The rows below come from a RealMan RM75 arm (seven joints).
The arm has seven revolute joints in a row. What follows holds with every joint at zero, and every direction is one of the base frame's. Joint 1 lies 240.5 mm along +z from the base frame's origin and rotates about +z. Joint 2 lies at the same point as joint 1 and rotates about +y. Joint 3 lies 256 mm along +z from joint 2 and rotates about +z. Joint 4 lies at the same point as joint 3 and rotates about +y. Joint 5 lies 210 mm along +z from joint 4 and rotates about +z. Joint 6 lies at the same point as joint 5 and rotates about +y. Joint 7 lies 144 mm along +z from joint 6 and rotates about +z. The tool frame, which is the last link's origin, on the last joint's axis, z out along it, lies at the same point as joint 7; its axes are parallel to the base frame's.
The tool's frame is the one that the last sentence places.
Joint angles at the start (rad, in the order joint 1, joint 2, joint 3, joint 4, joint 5, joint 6, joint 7):
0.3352, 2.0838, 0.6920, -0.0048, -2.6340, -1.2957, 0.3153
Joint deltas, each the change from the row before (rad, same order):
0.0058, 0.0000, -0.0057, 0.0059, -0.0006, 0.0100, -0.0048
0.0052, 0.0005, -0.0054, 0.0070, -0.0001, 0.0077, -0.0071
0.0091, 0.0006, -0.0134, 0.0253, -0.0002, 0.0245, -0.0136
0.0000, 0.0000, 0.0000, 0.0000, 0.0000, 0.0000, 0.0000
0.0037, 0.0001, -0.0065, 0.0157, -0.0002, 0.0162, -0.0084
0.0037, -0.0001, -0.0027, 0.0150, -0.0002, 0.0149, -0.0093
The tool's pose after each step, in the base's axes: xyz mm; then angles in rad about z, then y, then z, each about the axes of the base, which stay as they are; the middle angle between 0 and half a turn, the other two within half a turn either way. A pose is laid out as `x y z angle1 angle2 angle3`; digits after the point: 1 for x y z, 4 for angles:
349.1 260.4 -52.6 -0.8200 2.0331 1.8329
346.7 262.4 -54.6 -0.8242 2.0394 1.8398
340.6 266.5 -60.5 -0.8267 2.0556 1.8548
340.6 266.5 -60.5 -0.8267 2.0556 1.8548
337.5 268.5 -63.9 -0.8288 2.0647 1.8603
334.6 270.7 -66.7 -0.8318 2.0702 1.8647

